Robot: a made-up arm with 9 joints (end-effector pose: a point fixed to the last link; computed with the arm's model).
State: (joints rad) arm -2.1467 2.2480 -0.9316 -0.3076 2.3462 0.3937 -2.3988 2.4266 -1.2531
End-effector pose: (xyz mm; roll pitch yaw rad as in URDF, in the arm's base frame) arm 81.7 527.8 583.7 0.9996 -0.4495 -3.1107
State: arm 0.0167 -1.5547 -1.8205 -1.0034 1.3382 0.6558 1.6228 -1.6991 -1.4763
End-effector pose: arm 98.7 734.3 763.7 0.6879 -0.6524 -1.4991
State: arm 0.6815 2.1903 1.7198 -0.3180 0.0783 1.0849 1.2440 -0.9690 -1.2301
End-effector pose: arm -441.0 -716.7 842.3 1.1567 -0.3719 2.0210
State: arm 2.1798 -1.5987 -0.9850 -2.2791 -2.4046 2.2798 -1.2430 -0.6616 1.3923
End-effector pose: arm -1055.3 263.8 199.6 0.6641 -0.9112 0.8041
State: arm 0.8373 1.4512 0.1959 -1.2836 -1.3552 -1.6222 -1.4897 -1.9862 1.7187
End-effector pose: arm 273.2 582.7 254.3 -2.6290 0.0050 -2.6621
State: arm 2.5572 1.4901 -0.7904 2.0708 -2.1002 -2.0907 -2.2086 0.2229 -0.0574
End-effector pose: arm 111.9 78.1 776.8 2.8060 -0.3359 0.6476
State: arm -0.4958 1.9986 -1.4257 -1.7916 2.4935 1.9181 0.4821 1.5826 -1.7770
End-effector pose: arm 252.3 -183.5 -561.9 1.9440 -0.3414 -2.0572
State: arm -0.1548 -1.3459 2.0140 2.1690 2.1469 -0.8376 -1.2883 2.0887 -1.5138
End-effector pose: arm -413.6 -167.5 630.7 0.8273 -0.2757 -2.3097
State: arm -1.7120 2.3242 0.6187 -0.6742 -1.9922 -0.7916 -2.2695 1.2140 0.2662
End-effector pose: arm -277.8 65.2 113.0 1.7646 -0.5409 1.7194
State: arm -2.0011 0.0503 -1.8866 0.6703 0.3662 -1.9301 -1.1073 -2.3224 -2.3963
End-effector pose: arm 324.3 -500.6 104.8 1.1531 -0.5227 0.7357
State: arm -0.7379 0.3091 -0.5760 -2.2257 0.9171 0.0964 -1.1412 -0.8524 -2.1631
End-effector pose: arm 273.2 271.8 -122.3 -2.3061 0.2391 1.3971
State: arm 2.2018 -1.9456 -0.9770 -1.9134 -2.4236 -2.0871 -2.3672 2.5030 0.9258
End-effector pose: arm -265.5 -143.6 -223.3 -0.4294 0.3181 0.6632
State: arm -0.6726 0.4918 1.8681 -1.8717 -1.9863 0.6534 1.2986 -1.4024 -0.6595
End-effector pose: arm 196.5 -279.3 1152.8 0.9507 0.0507 -1.6281
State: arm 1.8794 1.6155 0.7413 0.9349 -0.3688 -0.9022 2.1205 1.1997 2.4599
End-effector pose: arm -78.4 216.4 -255.8 -0.3368 1.0976 0.2538
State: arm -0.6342 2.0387 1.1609 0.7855 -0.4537 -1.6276 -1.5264 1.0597 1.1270
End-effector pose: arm 446.3 -198.1 20.5 0.2144 0.4667 -2.7180
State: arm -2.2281 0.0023 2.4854 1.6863 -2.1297 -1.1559 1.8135 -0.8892 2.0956
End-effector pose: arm -174.2 362.1 -140.5 -0.7196 0.9496 -1.3523
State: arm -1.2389 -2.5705 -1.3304 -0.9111 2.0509 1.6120 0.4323 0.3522 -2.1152
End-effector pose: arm -69.9 139.2 967.4 -3.1114 -0.6544 -1.7728
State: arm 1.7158 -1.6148 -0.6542 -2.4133 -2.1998 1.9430 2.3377 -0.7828 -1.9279
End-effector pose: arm -820.7 -269.3 237.5 0.7563 -1.0598 2.5058
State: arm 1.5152 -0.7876 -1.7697 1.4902 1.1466 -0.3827 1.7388 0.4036 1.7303
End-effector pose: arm -495.6 -215.6 -130.8 -1.2536 -0.5038 3.0299
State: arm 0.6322 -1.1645 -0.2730 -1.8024 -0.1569 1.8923 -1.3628 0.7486 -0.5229
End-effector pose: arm 397.2 -284.2 896.6 -2.9736 -0.1513 2.7724
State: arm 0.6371 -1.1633 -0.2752 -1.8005 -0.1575 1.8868 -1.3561 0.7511 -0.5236
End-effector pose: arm 396.9 -281.4 897.7 -2.9746 -0.1489 2.7802
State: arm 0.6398 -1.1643 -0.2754 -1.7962 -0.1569 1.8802 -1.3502 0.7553 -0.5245
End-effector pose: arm 399.4 -278.3 896.4 -2.9754 -0.1505 2.7933
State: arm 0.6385 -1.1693 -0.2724 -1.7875 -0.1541 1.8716 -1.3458 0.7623 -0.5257
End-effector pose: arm 406.8 -274.1 891.0 -2.9759 -0.1587 2.8162
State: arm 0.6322 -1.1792 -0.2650 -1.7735 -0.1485 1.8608 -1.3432 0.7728 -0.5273
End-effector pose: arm 420.1 -268.4 880.3 -2.9767 -0.1751 2.8508
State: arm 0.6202 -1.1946 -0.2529 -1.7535 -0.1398 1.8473 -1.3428 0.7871 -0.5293
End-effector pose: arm 439.7 -260.2 863.7 -2.9783 -0.2002 2.8996
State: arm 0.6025 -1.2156 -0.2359 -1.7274 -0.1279 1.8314 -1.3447 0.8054 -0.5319
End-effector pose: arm 465.2 -248.3 841.3 -2.9819 -0.2338 2.9634
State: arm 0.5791 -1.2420 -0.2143 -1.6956 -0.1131 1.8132 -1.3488 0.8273 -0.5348
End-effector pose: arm 495.3 -231.0 813.5 -2.9892 -0.2739 3.0433
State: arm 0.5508 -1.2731 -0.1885 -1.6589 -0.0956 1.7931 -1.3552 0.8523 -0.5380
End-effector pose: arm 528.1 -207.2 781.2 -3.0013 -0.3185 3.1386
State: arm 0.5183 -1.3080 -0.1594 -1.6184 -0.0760 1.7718 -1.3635 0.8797 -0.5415
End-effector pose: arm 561.4 -175.8 746.1 -3.0192 -0.3644 -3.0344
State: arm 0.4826 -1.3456 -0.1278 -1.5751 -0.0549 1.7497 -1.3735 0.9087 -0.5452
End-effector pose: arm 592.6 -136.3 709.7 -3.0432 -0.4087 -2.9108
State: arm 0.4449 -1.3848 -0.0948 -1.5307 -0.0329 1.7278 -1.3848 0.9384 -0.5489
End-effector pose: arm 619.4 -90.0 674.0 -3.0726 -0.4482 -2.7776
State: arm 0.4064 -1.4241 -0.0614 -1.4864 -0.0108 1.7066 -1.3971 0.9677 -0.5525
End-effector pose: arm 640.1 -38.3 640.7 -3.1056 -0.4809 -2.6389
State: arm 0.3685 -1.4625 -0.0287 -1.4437 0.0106 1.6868 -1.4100 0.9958 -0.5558
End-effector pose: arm 653.6 15.9 611.3 -3.1401 -0.5054 -2.5002
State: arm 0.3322 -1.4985 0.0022 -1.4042 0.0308 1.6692 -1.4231 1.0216 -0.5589
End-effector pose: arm 660.2 69.6 586.4 3.1104 -0.5224 -2.3681
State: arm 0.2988 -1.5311 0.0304 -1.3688 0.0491 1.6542 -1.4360 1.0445 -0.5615
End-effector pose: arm 660.9 120.0 566.4 3.0815 -0.5329 -2.2478
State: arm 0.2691 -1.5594 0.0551 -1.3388 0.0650 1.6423 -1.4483 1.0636 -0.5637
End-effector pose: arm 657.5 164.3 551.0 3.0578 -0.5389 -2.1443
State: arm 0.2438 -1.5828 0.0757 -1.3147 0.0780 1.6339 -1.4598 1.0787 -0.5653
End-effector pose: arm 651.9 200.9 539.6 3.0397 -0.5423 -2.0606
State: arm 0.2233 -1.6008 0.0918 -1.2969 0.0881 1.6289 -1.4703 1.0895 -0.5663
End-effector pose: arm 646.0 228.9 531.4 3.0273 -0.5450 -1.9983
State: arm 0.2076 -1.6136 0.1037 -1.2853 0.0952 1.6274 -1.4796 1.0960 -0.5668
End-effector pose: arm 641.4 248.2 525.4 3.0192 -0.5480 -1.9570
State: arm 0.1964 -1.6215 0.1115 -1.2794 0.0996 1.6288 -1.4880 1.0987 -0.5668
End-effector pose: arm 638.7 259.6 521.1 3.0152 -0.5523 -1.9351
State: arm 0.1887 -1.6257 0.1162 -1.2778 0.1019 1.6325 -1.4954 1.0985 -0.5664
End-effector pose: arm 637.9 264.9 517.9 3.0139 -0.5574 -1.9279
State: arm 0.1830 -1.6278 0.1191 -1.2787 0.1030 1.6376 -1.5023 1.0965 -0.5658
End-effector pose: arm 638.2 266.6 515.4 3.0142 -0.5633 -1.9295
